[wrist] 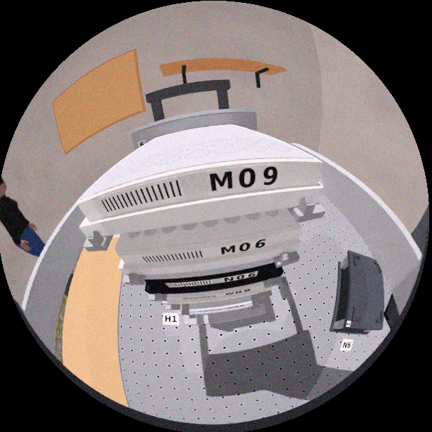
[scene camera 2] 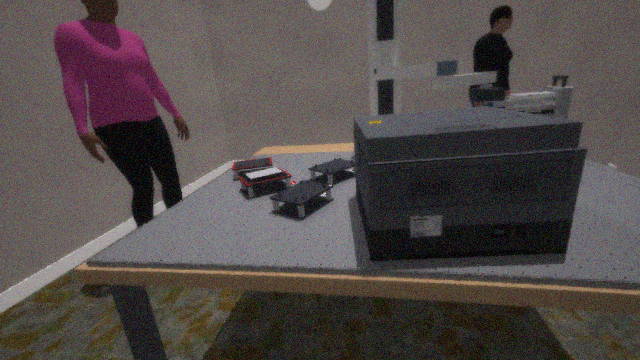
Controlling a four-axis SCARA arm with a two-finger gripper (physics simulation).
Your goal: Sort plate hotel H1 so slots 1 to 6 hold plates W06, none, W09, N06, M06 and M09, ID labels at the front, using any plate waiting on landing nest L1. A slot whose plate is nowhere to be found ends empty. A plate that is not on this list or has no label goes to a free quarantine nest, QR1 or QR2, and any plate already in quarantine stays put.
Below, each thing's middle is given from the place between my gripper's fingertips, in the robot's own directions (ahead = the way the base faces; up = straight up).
Now: the plate hotel H1 [wrist: 244, 119] 1 cm ahead of my hand, 7 cm to the left of it and 10 cm below it. Also, from my hand: dark nest N6 [wrist: 365, 284]: 26 cm ahead, 17 cm to the right, 18 cm below; landing nest L1 [scene camera 2: 311, 190]: 47 cm ahead, 81 cm to the right, 18 cm below.
